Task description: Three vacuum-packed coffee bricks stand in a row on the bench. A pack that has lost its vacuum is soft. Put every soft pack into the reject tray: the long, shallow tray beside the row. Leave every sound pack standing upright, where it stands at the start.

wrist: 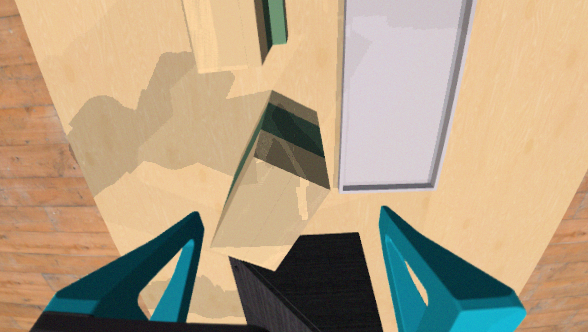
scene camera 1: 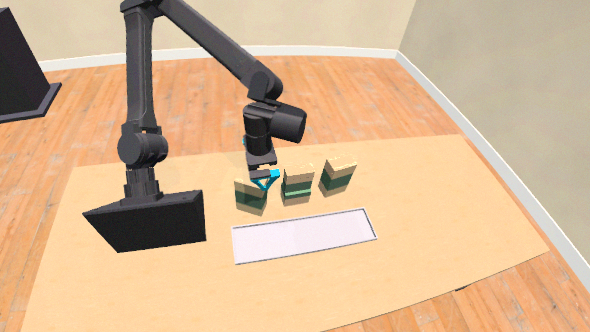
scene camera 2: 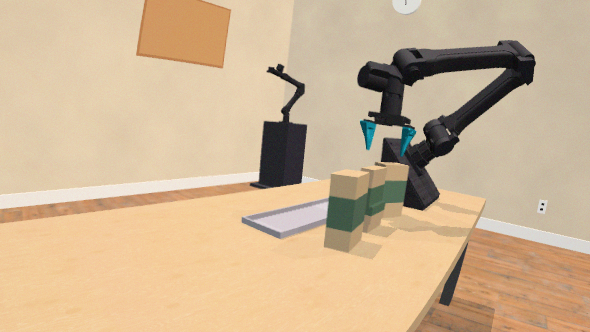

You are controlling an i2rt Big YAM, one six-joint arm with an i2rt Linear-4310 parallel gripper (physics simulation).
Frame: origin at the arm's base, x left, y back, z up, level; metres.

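Seen in the pictures: gripper, between the fingertips: (wrist: 288, 217) (scene camera 1: 261, 175) (scene camera 2: 384, 153); arm's base, origin of its link: (scene camera 1: 143, 201) (scene camera 2: 412, 161).
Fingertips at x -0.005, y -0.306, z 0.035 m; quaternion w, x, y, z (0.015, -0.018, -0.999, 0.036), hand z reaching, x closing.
Note:
Pixels of each thing's top centre, then the offset from my fingertips to it. Level surfaces: height alone.
- left pack, centre of its top: (wrist: 265, 222) (scene camera 2: 392, 163) (scene camera 1: 251, 177) dx +0.018, dy +0.024, dz -0.026 m
- middle pack, centre of its top: (scene camera 2: 374, 167) (scene camera 1: 299, 169) dx +0.020, dy -0.113, dz -0.026 m
- right pack, centre of its top: (scene camera 2: 352, 172) (scene camera 1: 341, 160) dx +0.027, dy -0.247, dz -0.025 m
- bench, height of its surface: dz -0.167 m
Three tan coffee packs with green bands stand upright in a row. The left pack (scene camera 1: 248, 196) (scene camera 2: 395, 192) (wrist: 267, 200) is nearest the arm's base and looks turned askew to the fingers in the wrist view. The middle pack (scene camera 1: 298, 184) (scene camera 2: 376, 200) (wrist: 225, 35) has a lighter green strip. The right pack (scene camera 1: 338, 176) (scene camera 2: 345, 212) stands at the far end. The long, shallow reject tray (scene camera 1: 304, 235) (scene camera 2: 295, 216) (wrist: 395, 100) lies empty beside the row. My gripper (scene camera 1: 258, 178) (scene camera 2: 385, 152) (wrist: 288, 217) is open and empty above the left pack, fingertips apart from it.
The arm's black wedge-shaped base (scene camera 1: 160, 225) (scene camera 2: 424, 189) (wrist: 332, 270) stands on the bench (scene camera 1: 425, 200) (scene camera 2: 150, 270) near the left pack. A second small arm on a dark pedestal (scene camera 2: 281, 155) stands away from the bench.

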